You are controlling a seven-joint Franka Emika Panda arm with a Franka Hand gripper.
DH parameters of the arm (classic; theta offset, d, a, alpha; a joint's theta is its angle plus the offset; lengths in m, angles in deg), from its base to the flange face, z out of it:
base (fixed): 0 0 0 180
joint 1: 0 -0.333 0 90
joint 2: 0 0 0 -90
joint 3: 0 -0.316 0.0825 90
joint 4: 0 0 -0.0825 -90
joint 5: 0 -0.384 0 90
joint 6: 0 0 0.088 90
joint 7: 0 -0.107 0 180
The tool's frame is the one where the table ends.
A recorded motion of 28 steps. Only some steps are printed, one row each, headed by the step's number.
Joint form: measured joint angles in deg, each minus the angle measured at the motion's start. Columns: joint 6, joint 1, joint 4, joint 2, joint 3, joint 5, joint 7.
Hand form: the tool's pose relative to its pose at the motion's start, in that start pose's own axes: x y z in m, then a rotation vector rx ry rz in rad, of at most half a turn. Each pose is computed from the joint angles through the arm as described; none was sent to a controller.
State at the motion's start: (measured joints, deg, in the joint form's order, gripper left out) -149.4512 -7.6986 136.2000 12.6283 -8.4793 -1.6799 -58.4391
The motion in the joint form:
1: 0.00 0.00 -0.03 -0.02 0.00 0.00 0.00
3: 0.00 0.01 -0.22 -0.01 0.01 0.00 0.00
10: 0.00 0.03 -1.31 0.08 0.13 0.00 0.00
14: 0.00 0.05 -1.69 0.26 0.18 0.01 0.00
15: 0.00 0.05 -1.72 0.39 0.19 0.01 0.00
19: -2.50 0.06 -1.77 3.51 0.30 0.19 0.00
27: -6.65 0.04 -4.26 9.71 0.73 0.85 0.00
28: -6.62 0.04 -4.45 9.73 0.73 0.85 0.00
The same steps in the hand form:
1: 0.0001 -0.0002 -0.0004 0.0007 0.0005 0.0000
3: 0.0009 -0.0012 -0.0015 0.0034 0.0021 0.0003
10: 0.0056 -0.0069 -0.0075 0.0185 0.0111 0.0025
14: 0.0073 -0.0086 -0.0083 0.0216 0.0128 0.0036
15: 0.0074 -0.0085 -0.0074 0.0202 0.0117 0.0038
19: 0.0083 -0.0067 0.0163 0.0144 0.0032 0.0060
27: 0.0174 -0.0134 0.0511 0.0244 0.0033 0.0081
28: 0.0180 -0.0144 0.0502 0.0265 0.0045 0.0082

